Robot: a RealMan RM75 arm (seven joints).
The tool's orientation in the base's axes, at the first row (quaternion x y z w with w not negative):
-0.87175, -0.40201, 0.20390, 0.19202
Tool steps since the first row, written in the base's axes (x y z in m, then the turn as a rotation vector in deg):
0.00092, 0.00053, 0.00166, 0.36, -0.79, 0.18
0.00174, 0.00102, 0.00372, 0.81, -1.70, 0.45
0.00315, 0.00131, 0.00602, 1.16, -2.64, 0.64
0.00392, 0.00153, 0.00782, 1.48, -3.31, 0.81
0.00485, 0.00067, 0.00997, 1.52, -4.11, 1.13
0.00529, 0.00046, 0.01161, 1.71, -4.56, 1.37
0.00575, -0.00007, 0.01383, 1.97, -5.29, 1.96
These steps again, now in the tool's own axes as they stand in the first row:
0.00063, -0.00057, -0.00178, -0.44, 0.61, -0.47
0.00108, -0.00139, -0.00385, -0.93, 1.31, -1.08
0.00168, -0.00183, -0.00646, -1.50, 2.00, -1.58
0.00195, -0.00238, -0.00833, -1.86, 2.51, -2.00
0.00140, -0.00236, -0.01076, -2.53, 2.86, -2.43
0.00116, -0.00277, -0.01241, -2.81, 3.13, -2.81
0.00058, -0.00328, -0.01460, -3.35, 3.44, -3.56

